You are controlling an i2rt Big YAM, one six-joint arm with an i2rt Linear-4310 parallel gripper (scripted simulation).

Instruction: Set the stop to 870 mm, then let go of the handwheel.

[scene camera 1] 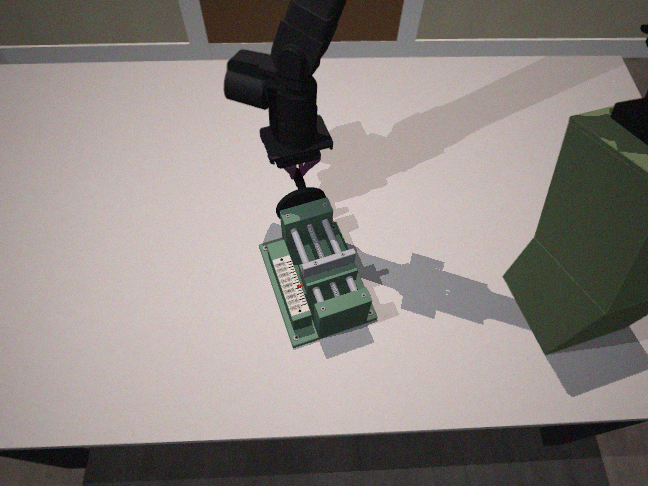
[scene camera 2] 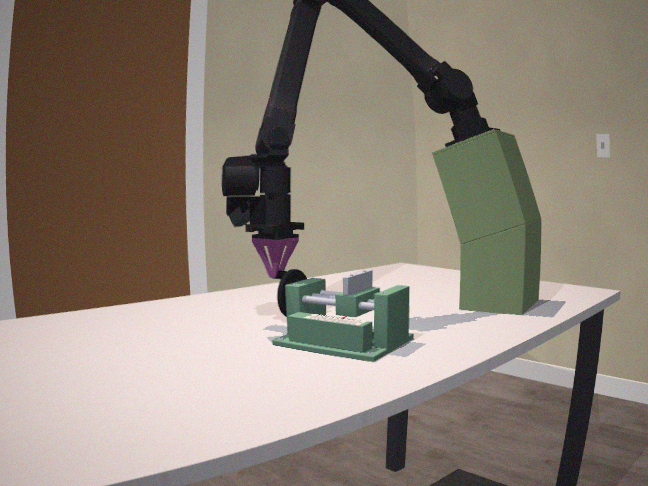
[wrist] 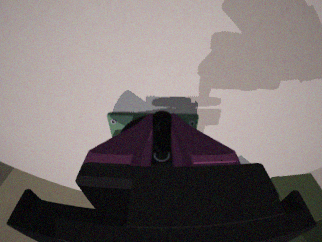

Note:
In view: the gripper (scene camera 1: 296, 175), a black handwheel handle (wrist: 161, 120) and a grey stop carriage (scene camera 2: 357, 287).
The gripper is seen too in scene camera 2 (scene camera 2: 275, 276) and in the wrist view (wrist: 162, 119).

